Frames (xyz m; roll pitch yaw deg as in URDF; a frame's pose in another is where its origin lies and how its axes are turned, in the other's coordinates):
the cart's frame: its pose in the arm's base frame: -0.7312 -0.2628 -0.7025 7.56 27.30 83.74
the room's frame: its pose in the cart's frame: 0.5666 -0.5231 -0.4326 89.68 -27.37 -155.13
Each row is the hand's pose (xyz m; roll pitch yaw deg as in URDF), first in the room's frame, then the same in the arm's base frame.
Working: the room's frame: its pose in the arm's base frame: -0.2423 -0.0395 -1.4046 63.70 -46.96 -57.13

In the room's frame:
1: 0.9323 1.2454 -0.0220 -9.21 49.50 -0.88
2: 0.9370 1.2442 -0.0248 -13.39 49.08 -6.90
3: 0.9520 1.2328 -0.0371 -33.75 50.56 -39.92
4: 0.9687 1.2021 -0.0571 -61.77 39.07 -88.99
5: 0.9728 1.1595 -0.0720 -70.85 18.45 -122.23
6: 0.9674 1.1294 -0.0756 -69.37 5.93 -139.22
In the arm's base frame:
1: 0.1440 0.4155 0.0322 30.70 -13.80 -12.91
2: 0.1484 0.4125 0.0340 31.80 -11.46 -16.17
3: 0.1652 0.3975 0.0343 37.32 7.29 -26.07
4: 0.1894 0.3679 0.0217 39.12 40.96 -40.10
5: 0.2041 0.3351 -0.0059 19.21 73.03 -71.37
6: 0.2049 0.3152 -0.0294 -65.41 78.30 -162.86

